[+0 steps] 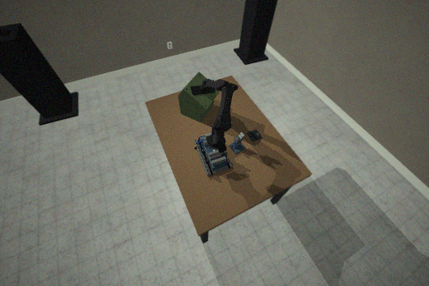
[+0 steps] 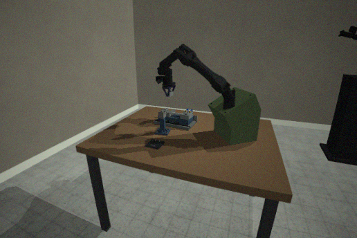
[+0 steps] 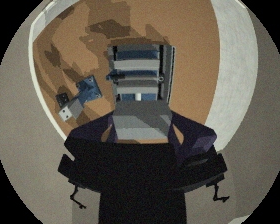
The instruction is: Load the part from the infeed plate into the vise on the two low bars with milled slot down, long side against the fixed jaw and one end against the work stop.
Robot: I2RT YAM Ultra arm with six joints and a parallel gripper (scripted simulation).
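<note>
The vise lies 6 cm behind my hand, 1 cm to the left of it and 18 cm below it. Round my hand: infeed plate: 10 cm behind, 39 cm to the left, 22 cm below; then part: right at my hand.
</note>
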